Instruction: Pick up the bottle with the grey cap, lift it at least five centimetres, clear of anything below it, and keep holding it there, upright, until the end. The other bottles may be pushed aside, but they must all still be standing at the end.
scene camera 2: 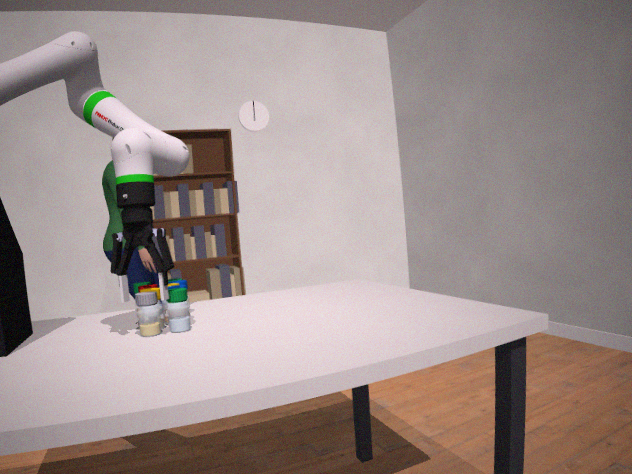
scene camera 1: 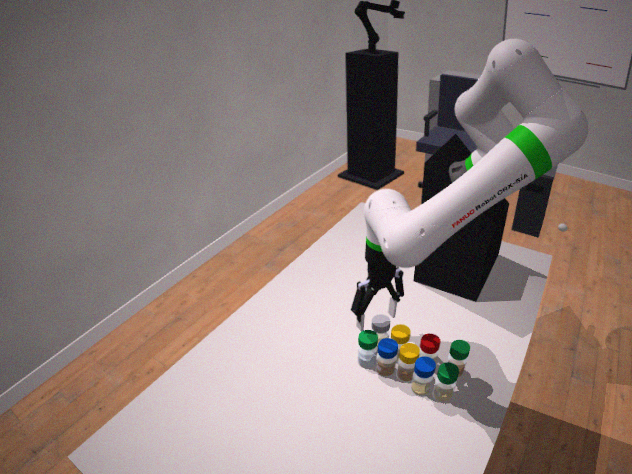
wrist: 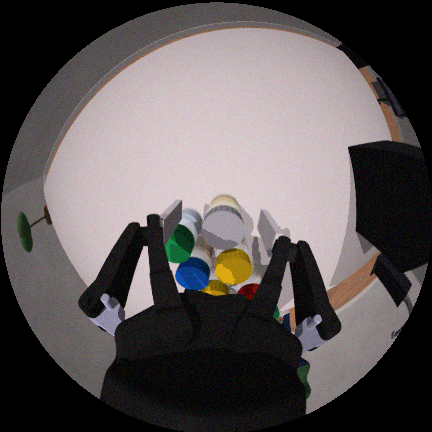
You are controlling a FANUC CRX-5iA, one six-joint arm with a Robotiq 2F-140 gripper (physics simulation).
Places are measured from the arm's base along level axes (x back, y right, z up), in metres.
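Pixels of known places: gripper, fingertip midpoint: [scene camera 2: 145, 300] [scene camera 1: 376, 321] [wrist: 220, 213].
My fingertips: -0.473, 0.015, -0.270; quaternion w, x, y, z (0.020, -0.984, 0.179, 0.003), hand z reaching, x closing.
For each thing: its top centre in the pictures, then the offset to it from my fingertips, as dx, dy, dz. Level surfaces: height alone.
- bottle with the grey cap, top centre: [wrist: 222, 231] [scene camera 2: 145, 293] [scene camera 1: 381, 320] -0.001, -0.018, +0.016
- green-capped bottle, top centre: [wrist: 172, 247] [scene camera 2: 175, 289] [scene camera 1: 368, 336] -0.075, -0.028, +0.016
- blue-capped bottle, top centre: [wrist: 190, 278] [scene camera 1: 388, 345] -0.069, -0.089, +0.016
- white table, surface height: dz -0.089
The bottle with the grey cap [scene camera 1: 380, 325] [scene camera 2: 148, 312] [wrist: 223, 228] stands upright on the table at one corner of the bottle group. My gripper [scene camera 1: 376, 315] [scene camera 2: 143, 295] [wrist: 220, 213] points down over it, open and empty, with its fingertips at about cap height. In the wrist view the grey cap lies between the two finger pads, and the left pad is close beside the green-capped bottle [scene camera 1: 367, 342] [scene camera 2: 178, 308] [wrist: 180, 245]; whether they touch I cannot tell. A yellow-capped bottle [scene camera 1: 400, 334] [wrist: 233, 266] and a blue-capped bottle [scene camera 1: 387, 350] [wrist: 193, 273] stand close by.
Another yellow-capped bottle [scene camera 1: 408, 354], a red-capped one [scene camera 1: 429, 343], a second blue-capped one [scene camera 1: 424, 368] and two more green-capped ones [scene camera 1: 459, 350] [scene camera 1: 447, 373] stand upright on the white table [scene camera 1: 255, 382] [scene camera 2: 331, 346]. The black robot pedestal [scene camera 1: 459, 260] stands behind.
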